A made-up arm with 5 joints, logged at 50 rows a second.
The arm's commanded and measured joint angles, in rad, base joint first. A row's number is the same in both.
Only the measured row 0 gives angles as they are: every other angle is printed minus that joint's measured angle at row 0.
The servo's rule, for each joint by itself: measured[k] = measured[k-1] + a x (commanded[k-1-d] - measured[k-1]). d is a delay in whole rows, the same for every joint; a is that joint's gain. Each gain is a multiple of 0.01, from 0.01 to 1. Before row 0 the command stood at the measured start. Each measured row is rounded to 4 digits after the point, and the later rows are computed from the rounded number. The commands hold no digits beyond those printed.
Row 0, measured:
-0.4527, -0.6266, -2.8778, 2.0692, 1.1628
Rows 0 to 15, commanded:
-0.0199, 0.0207, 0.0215, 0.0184, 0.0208
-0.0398, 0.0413, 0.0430, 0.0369, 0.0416
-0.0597, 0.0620, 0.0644, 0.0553, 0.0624
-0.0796, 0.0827, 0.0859, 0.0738, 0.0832
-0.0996, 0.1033, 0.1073, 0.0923, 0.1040
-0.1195, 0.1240, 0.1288, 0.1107, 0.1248
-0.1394, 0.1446, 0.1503, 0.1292, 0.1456
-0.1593, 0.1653, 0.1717, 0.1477, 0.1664
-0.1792, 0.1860, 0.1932, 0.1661, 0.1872
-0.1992, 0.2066, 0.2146, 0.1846, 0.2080
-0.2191, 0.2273, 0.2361, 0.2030, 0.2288
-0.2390, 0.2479, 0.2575, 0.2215, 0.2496
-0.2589, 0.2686, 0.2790, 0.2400, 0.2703
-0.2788, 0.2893, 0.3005, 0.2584, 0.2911
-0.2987, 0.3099, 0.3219, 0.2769, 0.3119
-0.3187, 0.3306, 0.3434, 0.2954, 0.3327
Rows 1 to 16, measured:
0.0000, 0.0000, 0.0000, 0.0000, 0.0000
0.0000, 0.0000, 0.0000, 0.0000, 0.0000
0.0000, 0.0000, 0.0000, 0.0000, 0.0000
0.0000, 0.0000, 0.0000, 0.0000, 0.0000
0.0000, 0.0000, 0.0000, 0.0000, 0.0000
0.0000, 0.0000, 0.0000, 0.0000, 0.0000
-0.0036, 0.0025, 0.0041, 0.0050, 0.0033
-0.0101, 0.0072, 0.0115, 0.0136, 0.0094
-0.0190, 0.0138, 0.0216, 0.0249, 0.0179
-0.0299, 0.0221, 0.0338, 0.0381, 0.0283
-0.0424, 0.0318, 0.0478, 0.0527, 0.0404
-0.0563, 0.0429, 0.0632, 0.0684, 0.0539
-0.0713, 0.0551, 0.0797, 0.0848, 0.0686
-0.0871, 0.0683, 0.0972, 0.1018, 0.0842
-0.1037, 0.0824, 0.1154, 0.1192, 0.1007
-0.1209, 0.0973, 0.1342, 0.1369, 0.1179
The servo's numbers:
d 6
a 0.18 0.12 0.19 0.27 0.16

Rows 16 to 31, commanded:
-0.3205, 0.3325, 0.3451, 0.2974, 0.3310
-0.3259, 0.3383, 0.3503, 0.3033, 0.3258
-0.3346, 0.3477, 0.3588, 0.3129, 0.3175
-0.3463, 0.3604, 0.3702, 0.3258, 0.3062
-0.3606, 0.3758, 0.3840, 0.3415, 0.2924
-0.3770, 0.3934, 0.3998, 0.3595, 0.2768
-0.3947, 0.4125, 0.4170, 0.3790, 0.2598
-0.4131, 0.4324, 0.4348, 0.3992, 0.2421
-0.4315, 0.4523, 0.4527, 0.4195, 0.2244
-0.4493, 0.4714, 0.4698, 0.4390, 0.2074
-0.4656, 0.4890, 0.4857, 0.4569, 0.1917
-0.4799, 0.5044, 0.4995, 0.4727, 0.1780
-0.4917, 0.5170, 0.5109, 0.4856, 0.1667
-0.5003, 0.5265, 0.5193, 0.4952, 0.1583
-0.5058, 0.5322, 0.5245, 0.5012, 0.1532
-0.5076, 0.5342, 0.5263, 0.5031, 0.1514
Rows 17 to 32, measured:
-0.1386, 0.1129, 0.1536, 0.1547, 0.1356
-0.1567, 0.1291, 0.1733, 0.1727, 0.1538
-0.1751, 0.1458, 0.1934, 0.1909, 0.1724
-0.1938, 0.1630, 0.2137, 0.2091, 0.1914
-0.2127, 0.1806, 0.2343, 0.2274, 0.2107
-0.2318, 0.1986, 0.2550, 0.2458, 0.2302
-0.2478, 0.2147, 0.2721, 0.2597, 0.2463
-0.2619, 0.2295, 0.2870, 0.2715, 0.2590
-0.2750, 0.2437, 0.3006, 0.2827, 0.2684
-0.2878, 0.2577, 0.3138, 0.2943, 0.2744
-0.3009, 0.2719, 0.3271, 0.3070, 0.2773
-0.3146, 0.2865, 0.3409, 0.3212, 0.2772
-0.3290, 0.3016, 0.3554, 0.3368, 0.2744
-0.3441, 0.3173, 0.3705, 0.3536, 0.2692
-0.3598, 0.3335, 0.3861, 0.3714, 0.2620
-0.3759, 0.3500, 0.4020, 0.3897, 0.2533

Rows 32 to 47, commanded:
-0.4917, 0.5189, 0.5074, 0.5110, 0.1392
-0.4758, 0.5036, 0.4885, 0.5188, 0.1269
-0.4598, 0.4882, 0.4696, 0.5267, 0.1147
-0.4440, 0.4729, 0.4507, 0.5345, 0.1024
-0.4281, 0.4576, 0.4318, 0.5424, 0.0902
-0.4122, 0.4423, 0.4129, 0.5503, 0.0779
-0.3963, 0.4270, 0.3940, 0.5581, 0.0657
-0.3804, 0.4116, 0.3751, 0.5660, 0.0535
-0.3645, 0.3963, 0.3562, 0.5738, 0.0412
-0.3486, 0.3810, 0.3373, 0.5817, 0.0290
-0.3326, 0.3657, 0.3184, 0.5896, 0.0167
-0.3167, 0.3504, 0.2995, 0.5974, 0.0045
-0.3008, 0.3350, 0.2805, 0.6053, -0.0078
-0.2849, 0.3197, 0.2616, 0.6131, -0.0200
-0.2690, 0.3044, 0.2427, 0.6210, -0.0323
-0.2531, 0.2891, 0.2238, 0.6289, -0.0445
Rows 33 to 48, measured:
-0.3920, 0.3667, 0.4179, 0.4078, 0.2434
-0.4078, 0.3832, 0.4334, 0.4253, 0.2329
-0.4229, 0.3993, 0.4481, 0.4416, 0.2223
-0.4368, 0.4146, 0.4616, 0.4561, 0.2121
-0.4492, 0.4287, 0.4736, 0.4683, 0.2027
-0.4597, 0.4414, 0.4836, 0.4777, 0.1945
-0.4655, 0.4507, 0.4881, 0.4867, 0.1857
-0.4674, 0.4570, 0.4882, 0.4954, 0.1763
-0.4660, 0.4607, 0.4847, 0.5039, 0.1664
-0.4620, 0.4622, 0.4782, 0.5122, 0.1562
-0.4559, 0.4616, 0.4694, 0.5204, 0.1456
-0.4480, 0.4593, 0.4587, 0.5285, 0.1348
-0.4387, 0.4554, 0.4464, 0.5365, 0.1237
-0.4282, 0.4501, 0.4329, 0.5445, 0.1125
-0.4167, 0.4436, 0.4183, 0.5524, 0.1011
-0.4044, 0.4361, 0.4029, 0.5603, 0.0896

